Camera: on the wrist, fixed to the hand. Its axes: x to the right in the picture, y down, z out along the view.
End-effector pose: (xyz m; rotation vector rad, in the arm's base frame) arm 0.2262 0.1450 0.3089 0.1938 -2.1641 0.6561
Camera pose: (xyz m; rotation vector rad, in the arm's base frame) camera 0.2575 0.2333 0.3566 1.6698 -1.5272 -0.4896
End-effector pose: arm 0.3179 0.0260 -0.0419 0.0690 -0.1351 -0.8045
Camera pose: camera 0.3807 0.0406 -0.1249 -0.1011 -0.2052 -2.4091
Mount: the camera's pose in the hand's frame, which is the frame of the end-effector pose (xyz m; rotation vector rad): 0.0247 0.0455 -0.0915 -0.1739 -0.2148 -1.5890
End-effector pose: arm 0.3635 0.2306 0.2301 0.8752 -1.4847 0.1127
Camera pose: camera 0.4153 0.3033 0.2856 1.6933 -0.6043 -1.2737
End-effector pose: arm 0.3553 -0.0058 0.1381 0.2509 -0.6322 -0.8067
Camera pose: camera 0.4513 0.0044 0.0964 0.5114 -0.4681 -2.4255
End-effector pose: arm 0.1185 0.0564 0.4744 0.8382 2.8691 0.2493
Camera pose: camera 0.1049 0.0968 0.5705 -1.3352 2.3359 0.1501
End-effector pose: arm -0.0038 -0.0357 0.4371 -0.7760 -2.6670 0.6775
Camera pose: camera 0.0310 0.0448 0.4950 1.3823 -2.4703 0.0464
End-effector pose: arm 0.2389 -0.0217 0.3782 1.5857 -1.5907 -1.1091
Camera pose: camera 0.2967 -0.0616 0.4565 -2.3150 -0.0379 1.8346
